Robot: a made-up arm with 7 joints.
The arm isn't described. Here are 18 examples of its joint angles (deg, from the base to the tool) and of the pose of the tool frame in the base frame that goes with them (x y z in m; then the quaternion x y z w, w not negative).
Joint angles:
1: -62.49 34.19 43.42 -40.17 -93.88 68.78 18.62
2: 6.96 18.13 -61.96 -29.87 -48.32 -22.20 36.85
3: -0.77 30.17 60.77 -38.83 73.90 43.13 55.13
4: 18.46 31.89 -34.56 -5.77 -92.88 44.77 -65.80
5: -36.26 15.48 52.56 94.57 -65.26 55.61 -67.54
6: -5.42 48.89 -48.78 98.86 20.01 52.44 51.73
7: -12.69 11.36 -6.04 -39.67 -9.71 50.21 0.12
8: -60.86 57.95 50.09 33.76 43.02 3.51 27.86
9: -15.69 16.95 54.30 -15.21 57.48 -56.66 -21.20
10: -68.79 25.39 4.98 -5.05 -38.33 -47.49 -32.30
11: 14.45 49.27 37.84 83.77 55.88 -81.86 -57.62
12: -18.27 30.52 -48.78 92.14 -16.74 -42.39 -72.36
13: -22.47 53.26 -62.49 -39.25 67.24 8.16 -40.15
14: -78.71 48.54 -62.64 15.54 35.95 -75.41 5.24
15: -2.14 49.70 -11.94 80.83 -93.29 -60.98 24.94
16: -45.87 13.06 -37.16 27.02 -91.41 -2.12 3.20
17: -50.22 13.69 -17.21 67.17 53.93 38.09 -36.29
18: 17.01 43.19 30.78 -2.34 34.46 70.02 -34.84
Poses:
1: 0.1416 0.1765 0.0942 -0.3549 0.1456 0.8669 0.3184
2: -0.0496 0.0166 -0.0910 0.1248 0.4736 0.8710 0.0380
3: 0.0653 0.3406 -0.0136 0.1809 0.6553 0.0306 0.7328
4: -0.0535 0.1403 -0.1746 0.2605 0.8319 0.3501 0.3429
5: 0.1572 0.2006 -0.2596 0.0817 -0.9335 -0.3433 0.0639
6: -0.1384 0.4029 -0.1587 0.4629 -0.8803 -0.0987 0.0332
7: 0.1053 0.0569 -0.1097 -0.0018 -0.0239 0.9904 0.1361
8: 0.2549 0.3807 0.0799 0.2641 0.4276 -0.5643 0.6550
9: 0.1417 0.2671 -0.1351 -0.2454 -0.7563 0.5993 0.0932
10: 0.2400 0.1017 0.0487 -0.8572 0.0096 0.4322 0.2799
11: -0.1285 0.3465 -0.1599 0.3979 -0.1340 0.6828 0.5980
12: -0.0256 0.2544 -0.2658 0.4748 0.0269 0.6292 0.6147
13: 0.0250 0.1450 -0.1712 -0.1770 -0.6621 0.3491 0.6391
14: 0.2709 0.1447 -0.1096 -0.5709 -0.3926 0.1931 0.6947
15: -0.0056 0.3827 -0.1732 0.1605 0.2518 -0.6194 0.7261
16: 0.2219 0.0277 -0.1492 0.1183 0.4895 0.8520 0.1433
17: 0.2130 0.1141 -0.2584 0.5284 -0.4799 0.6540 0.2506
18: 0.0235 0.3229 -0.1463 -0.5956 0.3188 -0.6838 0.2758
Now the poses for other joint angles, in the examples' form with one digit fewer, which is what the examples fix.
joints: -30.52 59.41 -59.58 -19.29 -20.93 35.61 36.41
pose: 0.075 0.153 -0.192 0.071 -0.468 0.859 0.195
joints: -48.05 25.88 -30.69 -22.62 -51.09 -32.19 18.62
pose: 0.151 0.050 -0.039 -0.480 0.395 0.746 0.240
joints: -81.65 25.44 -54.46 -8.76 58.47 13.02 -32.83
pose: 0.258 0.003 -0.059 -0.425 -0.760 0.375 0.317
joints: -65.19 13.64 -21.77 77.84 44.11 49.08 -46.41
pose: 0.268 0.101 -0.210 0.604 -0.381 0.671 0.201
